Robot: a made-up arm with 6 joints.
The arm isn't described. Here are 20 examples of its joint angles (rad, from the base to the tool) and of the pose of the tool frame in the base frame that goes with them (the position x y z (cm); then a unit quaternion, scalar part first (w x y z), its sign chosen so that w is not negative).
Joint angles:
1: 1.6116 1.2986 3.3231 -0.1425 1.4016 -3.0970
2: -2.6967 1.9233 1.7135 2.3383 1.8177 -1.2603
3: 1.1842 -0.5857 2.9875 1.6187 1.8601 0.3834
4: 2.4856 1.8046 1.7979 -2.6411 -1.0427 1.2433
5: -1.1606 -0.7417 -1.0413 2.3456 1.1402 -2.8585
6: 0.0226 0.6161 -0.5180 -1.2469 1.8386 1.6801
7: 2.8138 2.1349 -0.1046 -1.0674 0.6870 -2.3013
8: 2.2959 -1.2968 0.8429 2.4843 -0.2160 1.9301
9: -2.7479 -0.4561 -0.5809 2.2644 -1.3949 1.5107
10: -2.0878 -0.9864 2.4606 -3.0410 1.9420 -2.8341
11: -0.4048 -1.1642 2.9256 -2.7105 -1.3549 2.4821
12: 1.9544 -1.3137 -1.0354 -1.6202 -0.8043 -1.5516
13: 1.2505 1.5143 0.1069 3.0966 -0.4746 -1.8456
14: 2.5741 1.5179 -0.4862 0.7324 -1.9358 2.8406
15: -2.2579 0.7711 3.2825 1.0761 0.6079 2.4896
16: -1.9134 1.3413 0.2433 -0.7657 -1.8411 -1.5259
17: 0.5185 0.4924 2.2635 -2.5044 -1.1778 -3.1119
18: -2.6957 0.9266 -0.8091 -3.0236 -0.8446 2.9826
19: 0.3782 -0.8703 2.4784 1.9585 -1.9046 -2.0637
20: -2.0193 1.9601 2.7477 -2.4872 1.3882 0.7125
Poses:
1: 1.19 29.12 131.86 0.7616 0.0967 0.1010 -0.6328
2: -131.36 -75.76 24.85 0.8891 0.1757 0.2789 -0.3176
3: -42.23 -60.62 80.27 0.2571 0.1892 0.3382 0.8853
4: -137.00 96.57 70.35 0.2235 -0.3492 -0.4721 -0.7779
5: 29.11 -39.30 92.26 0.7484 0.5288 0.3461 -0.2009
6: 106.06 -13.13 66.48 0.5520 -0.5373 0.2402 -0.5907
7: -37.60 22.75 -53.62 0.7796 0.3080 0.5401 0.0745
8: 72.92 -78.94 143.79 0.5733 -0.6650 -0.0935 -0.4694
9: -65.04 -13.09 138.60 0.2407 -0.4249 -0.8410 -0.2330
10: 47.80 87.28 82.29 0.2569 -0.6138 -0.2797 -0.6921
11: -55.69 31.40 11.92 0.8272 0.4123 0.3687 -0.0989
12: -21.62 20.92 114.60 0.0942 -0.1859 -0.9716 -0.1124
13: 39.80 118.89 -15.85 0.4334 -0.6447 -0.0098 0.6297
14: -49.33 44.03 5.64 0.9326 0.0268 -0.3256 0.1533
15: 12.39 1.64 145.79 0.9753 -0.0642 -0.1458 0.1531
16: -29.69 -116.99 19.16 0.5407 -0.8041 -0.1798 0.1698
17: 6.51 14.46 192.26 0.1111 -0.0489 -0.9894 -0.0798
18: -79.68 -39.74 18.33 0.2206 0.4348 0.0419 -0.8721
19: -80.11 -47.81 73.46 0.4180 -0.8184 0.3932 -0.0284
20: -68.45 -118.82 86.11 0.0640 -0.2803 0.7637 0.5780
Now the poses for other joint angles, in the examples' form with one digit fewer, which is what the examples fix.
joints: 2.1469 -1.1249 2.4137 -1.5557 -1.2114 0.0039
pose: 45.3 -98.9 49.3 0.293 -0.334 0.757 -0.479
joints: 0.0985 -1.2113 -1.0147 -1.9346 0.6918 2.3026
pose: 35.3 -6.7 111.1 0.952 -0.147 0.078 -0.258
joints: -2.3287 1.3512 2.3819 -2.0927 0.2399 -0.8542
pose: -87.5 -87.3 156.1 0.406 0.232 -0.873 0.136
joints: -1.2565 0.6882 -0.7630 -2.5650 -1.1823 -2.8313
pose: 39.3 -93.1 42.1 0.922 -0.126 0.196 -0.309
